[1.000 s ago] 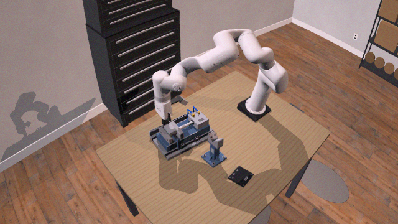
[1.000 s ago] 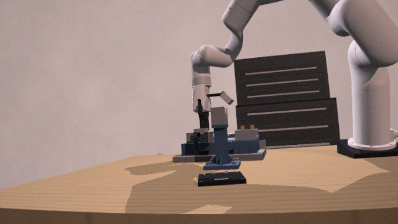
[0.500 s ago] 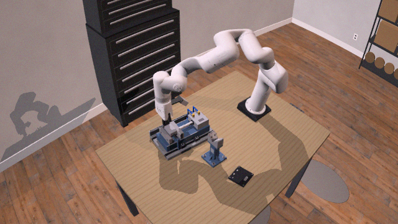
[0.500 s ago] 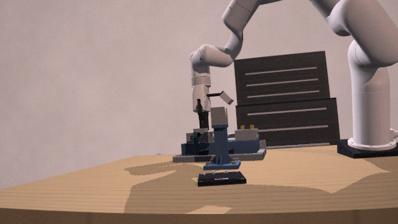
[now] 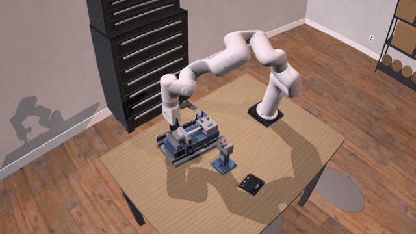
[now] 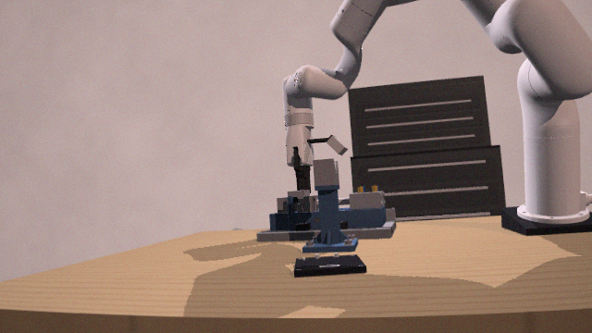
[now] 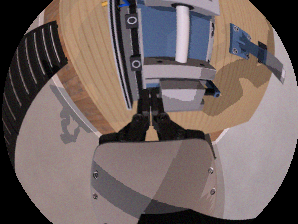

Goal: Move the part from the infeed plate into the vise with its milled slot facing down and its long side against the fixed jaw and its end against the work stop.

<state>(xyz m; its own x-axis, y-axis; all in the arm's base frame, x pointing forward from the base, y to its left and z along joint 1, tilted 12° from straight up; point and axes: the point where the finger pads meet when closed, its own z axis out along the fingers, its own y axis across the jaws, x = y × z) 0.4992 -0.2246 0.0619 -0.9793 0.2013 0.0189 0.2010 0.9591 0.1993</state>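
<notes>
Right now my hand is 10 mm short of the part, 40 mm to the right of it and 30 mm above it. Also, from my hand: air cylinder: 150 mm behind, 80 mm to the left, 40 mm below; then white cylinder rod: 80 mm behind, 60 mm to the left, 40 mm below.
</notes>
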